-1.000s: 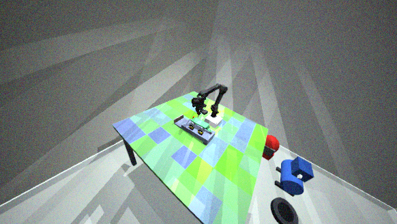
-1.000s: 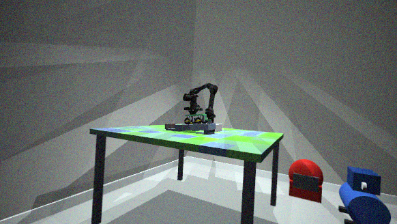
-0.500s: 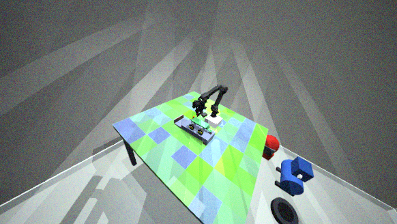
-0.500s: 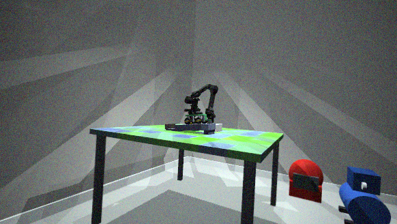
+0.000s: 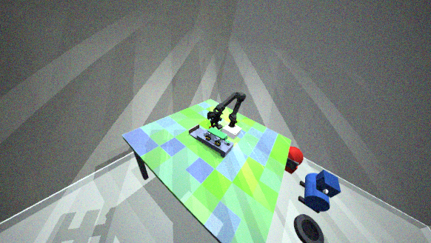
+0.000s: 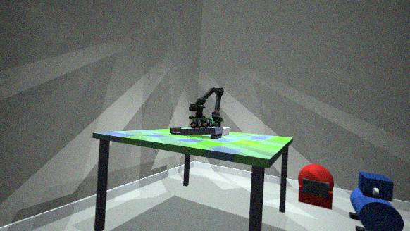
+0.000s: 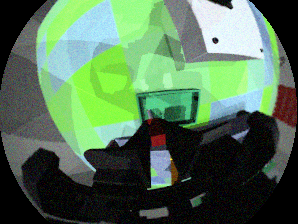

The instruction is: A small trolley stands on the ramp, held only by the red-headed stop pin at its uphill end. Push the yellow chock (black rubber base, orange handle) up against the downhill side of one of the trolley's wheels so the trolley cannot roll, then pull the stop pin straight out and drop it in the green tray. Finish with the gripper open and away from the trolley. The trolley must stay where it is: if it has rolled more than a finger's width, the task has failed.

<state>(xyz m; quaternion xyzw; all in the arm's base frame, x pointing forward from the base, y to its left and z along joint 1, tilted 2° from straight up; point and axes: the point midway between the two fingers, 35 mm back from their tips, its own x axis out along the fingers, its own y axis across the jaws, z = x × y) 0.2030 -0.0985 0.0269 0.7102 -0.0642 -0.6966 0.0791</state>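
The green tray lies 60 mm below my gripper tip and 30 mm to the left of it. Also, from my gripper tip: yellow chock: 70 mm ahead, 50 mm to the left, 30 mm above; raised lip: 160 mm ahead, 110 mm to the right, 20 mm below; red-headed stop pin: right at my gripper tip.
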